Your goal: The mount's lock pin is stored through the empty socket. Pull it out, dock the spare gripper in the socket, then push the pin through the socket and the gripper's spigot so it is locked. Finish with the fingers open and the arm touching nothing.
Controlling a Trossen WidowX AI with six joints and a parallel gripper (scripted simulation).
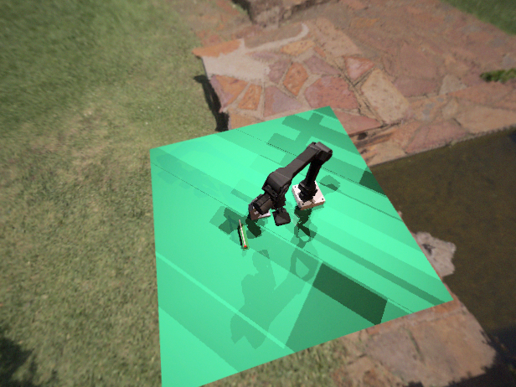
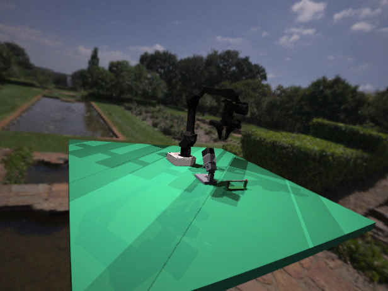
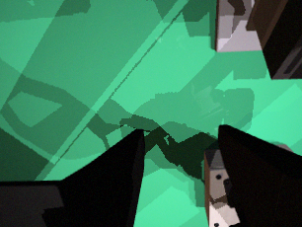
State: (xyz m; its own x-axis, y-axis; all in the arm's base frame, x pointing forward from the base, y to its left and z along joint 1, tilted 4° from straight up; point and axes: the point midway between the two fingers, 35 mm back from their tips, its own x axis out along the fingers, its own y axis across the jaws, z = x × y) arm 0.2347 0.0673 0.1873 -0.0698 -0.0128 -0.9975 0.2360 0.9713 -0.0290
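The green cradle lies 200 mm below my gripper tip, 180 mm ahead of it and 30 mm to the right of it. The rest, counted from my gripper tip: grey mount 170 mm below, 120 mm to the right, 50 mm ahead; then spare gripper 110 mm to the right, 100 mm below, 30 mm ahead.
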